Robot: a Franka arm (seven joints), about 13 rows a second.
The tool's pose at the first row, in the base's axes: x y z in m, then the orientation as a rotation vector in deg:
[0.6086 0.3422 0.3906 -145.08 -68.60 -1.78]
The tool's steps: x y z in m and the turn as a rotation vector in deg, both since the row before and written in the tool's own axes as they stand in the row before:
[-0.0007 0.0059 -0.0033 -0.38 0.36 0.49]
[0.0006 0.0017 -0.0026 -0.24 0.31 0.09]
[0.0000 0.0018 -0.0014 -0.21 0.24 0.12]
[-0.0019 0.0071 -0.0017 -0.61 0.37 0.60]
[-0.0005 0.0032 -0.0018 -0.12 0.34 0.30]
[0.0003 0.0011 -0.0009 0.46 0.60 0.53]
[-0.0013 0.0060 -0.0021 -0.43 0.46 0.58]
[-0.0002 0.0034 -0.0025 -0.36 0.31 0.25]
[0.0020 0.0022 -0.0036 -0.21 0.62 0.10]
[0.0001 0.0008 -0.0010 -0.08 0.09 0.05]
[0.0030 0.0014 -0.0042 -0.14 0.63 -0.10]
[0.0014 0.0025 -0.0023 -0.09 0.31 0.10]
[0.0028 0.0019 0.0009 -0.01 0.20 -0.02]
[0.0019 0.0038 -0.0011 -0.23 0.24 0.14]
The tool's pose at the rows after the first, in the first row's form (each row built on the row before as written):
[0.6130 0.3372 0.3919 -145.58 -67.95 -2.35]
[0.6150 0.3358 0.3940 -145.74 -67.78 -2.87]
[0.6165 0.3343 0.3948 -145.91 -67.59 -3.27]
[0.6207 0.3281 0.3941 -146.66 -66.84 -3.97]
[0.6229 0.3252 0.3948 -146.82 -66.36 -4.40]
[0.6240 0.3245 0.3954 -146.52 -65.35 -4.76]
[0.6277 0.3192 0.3954 -147.06 -64.54 -5.46]
[0.6302 0.3161 0.3968 -147.41 -64.19 -6.01]
[0.6334 0.3149 0.4000 -147.44 -63.89 -6.90]
[0.6341 0.3141 0.4007 -147.51 -63.81 -7.05]
[0.6374 0.3139 0.4049 -147.36 -63.74 -7.96]
[0.6403 0.3125 0.4067 -147.38 -63.52 -8.38]
[0.6436 0.3135 0.4060 -147.31 -63.48 -8.64]
[0.6477 0.3120 0.4065 -147.50 -63.26 -9.05]

